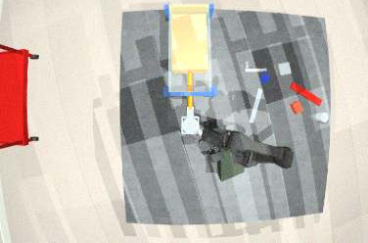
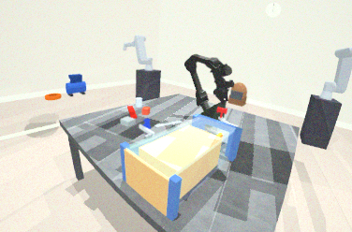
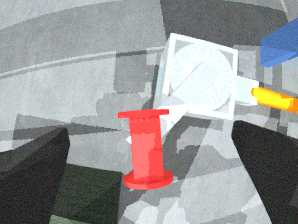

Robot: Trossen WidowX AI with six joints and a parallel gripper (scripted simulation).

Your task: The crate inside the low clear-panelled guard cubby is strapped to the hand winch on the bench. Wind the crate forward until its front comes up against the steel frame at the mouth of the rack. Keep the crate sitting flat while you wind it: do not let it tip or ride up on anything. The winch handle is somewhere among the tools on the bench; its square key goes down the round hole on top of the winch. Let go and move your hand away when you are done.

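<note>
Right now the winch handle with red grip is 10 cm below my gripper tip, 3 cm ahead of it and 1 cm to the left of it. The rest, counted from my gripper tip: blue frame: 23 cm ahead, 10 cm below, 3 cm to the left; then white bar: 33 cm to the right, 20 cm below, 11 cm ahead; then white winch: 17 cm below, 5 cm to the left, 5 cm ahead.
</note>
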